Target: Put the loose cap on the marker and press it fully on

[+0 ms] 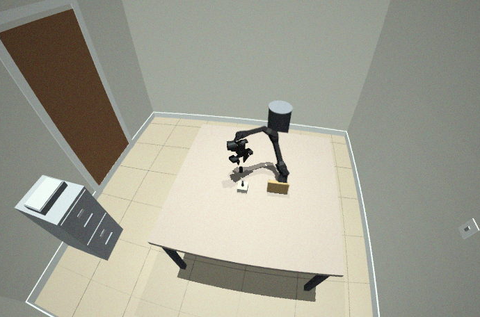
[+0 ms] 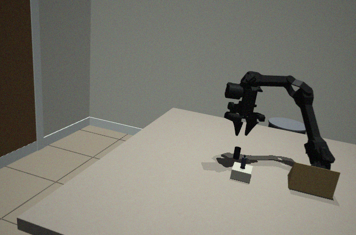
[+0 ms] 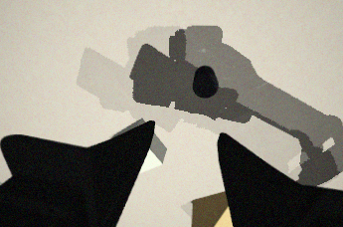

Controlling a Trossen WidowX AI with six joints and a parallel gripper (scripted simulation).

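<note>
Right now my gripper tip is 90 mm above the dark cap and 20 mm to the left of it. From my gripper tip the other things lie so: pale grey holder block 140 mm to the left, 100 mm below, 30 mm behind.
</note>
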